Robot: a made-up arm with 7 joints. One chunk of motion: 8 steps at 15 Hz.
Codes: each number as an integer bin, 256 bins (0 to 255) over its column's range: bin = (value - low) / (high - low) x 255, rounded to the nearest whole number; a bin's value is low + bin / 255 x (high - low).
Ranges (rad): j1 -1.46..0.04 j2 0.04..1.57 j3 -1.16..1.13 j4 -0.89..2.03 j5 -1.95..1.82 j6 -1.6..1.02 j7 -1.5..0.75
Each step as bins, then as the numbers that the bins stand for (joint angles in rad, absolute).
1 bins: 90 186 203 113 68 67 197
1 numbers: -0.9306 1.1560 0.6630 0.4040 -0.9447 -0.9116 0.2382
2 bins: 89 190 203 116 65 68 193
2 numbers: -0.9365 1.1800 0.6630 0.4383 -0.9890 -0.9013 0.2029
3 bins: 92 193 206 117 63 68 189
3 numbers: -0.9188 1.1980 0.6900 0.4498 -1.0186 -0.9013 0.1676
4 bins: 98 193 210 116 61 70 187
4 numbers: -0.8835 1.1980 0.7259 0.4383 -1.0482 -0.8808 0.1500
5 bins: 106 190 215 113 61 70 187
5 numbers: -0.8365 1.1800 0.7708 0.4040 -1.0482 -0.8808 0.1500
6 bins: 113 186 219 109 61 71 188
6 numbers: -0.7953 1.1560 0.8067 0.3582 -1.0482 -0.8705 0.1588
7 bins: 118 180 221 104 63 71 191
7 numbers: -0.7659 1.1200 0.8247 0.3009 -1.0186 -0.8705 0.1853
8 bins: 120 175 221 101 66 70 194
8 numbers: -0.7541 1.0900 0.8247 0.2665 -0.9742 -0.8808 0.2118
